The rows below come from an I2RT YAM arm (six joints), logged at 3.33 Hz.
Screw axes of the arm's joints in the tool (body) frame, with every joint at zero. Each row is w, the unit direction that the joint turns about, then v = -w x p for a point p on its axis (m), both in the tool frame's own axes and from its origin. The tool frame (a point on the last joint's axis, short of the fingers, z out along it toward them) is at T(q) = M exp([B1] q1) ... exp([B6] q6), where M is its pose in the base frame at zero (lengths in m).
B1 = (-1, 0, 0, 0, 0.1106, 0)
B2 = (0, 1, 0, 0.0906, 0, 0.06)
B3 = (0, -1, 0, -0.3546, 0, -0.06)
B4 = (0, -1, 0, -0.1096, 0, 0)
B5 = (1, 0, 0, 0, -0.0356, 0)
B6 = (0, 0, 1, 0, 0, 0)
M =
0 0 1 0.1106
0 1 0 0
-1 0 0 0.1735
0 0 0 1
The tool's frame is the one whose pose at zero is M.
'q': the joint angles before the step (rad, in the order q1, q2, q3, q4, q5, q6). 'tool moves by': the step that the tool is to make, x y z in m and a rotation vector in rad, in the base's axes. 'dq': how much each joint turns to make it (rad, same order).
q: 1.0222, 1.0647, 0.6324, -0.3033, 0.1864, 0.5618
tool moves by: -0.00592, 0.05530, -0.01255, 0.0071, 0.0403, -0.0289
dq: 0.1401, 0.2386, 0.1027, 0.0890, 0.0959, 0.1487
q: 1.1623, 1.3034, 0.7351, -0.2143, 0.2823, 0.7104
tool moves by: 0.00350, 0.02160, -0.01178, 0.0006, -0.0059, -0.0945
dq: 0.0293, 0.1168, 0.0448, 0.0459, 0.0905, 0.0895
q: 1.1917, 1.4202, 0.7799, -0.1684, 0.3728, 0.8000
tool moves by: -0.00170, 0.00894, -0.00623, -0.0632, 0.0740, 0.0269
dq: 0.0115, 0.0580, 0.0531, -0.0877, -0.0447, 0.0197
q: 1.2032, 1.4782, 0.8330, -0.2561, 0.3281, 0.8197
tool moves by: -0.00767, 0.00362, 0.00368, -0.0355, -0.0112, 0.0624
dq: 0.0284, -0.0010, 0.0195, -0.0360, -0.0029, -0.0431
